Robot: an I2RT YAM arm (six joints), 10 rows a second.
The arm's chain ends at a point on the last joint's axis. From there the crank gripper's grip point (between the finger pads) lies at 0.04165 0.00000 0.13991 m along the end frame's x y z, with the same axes.
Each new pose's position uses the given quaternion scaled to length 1; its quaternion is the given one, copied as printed.
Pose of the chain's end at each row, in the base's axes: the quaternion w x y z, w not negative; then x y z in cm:
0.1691 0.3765 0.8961 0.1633 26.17 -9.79 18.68
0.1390 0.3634 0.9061 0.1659 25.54 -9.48 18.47
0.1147 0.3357 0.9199 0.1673 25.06 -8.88 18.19
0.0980 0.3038 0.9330 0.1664 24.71 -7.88 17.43
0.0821 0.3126 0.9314 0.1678 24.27 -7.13 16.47
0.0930 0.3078 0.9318 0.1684 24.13 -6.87 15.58
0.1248 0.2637 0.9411 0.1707 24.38 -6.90 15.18
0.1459 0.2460 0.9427 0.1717 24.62 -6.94 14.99
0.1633 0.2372 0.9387 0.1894 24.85 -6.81 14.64
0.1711 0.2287 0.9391 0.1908 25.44 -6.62 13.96
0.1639 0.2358 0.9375 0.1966 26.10 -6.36 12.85
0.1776 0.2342 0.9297 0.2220 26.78 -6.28 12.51
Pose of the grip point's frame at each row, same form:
0.1691 0.3765 0.8961 0.1633 29.38 -4.44 5.49
0.1390 0.3634 0.9061 0.1659 27.85 -3.75 5.24
0.1147 0.3357 0.9199 0.1673 26.47 -2.92 4.94
0.0980 0.3038 0.9330 0.1664 25.37 -1.87 4.14
0.0821 0.3126 0.9314 0.1678 24.58 -0.94 3.26
0.0930 0.3078 0.9318 0.1684 24.70 -0.76 2.33
0.1248 0.2637 0.9411 0.1707 25.47 -1.08 1.84
0.1459 0.2460 0.9427 0.1717 26.17 -1.27 1.63
0.1633 0.2372 0.9387 0.1894 26.92 -0.81 1.50
0.1711 0.2287 0.9391 0.1908 27.67 -0.64 0.83
0.1639 0.2358 0.9375 0.1966 28.22 -0.17 -0.20
0.1776 0.2342 0.9297 0.2220 29.41 0.47 -0.16

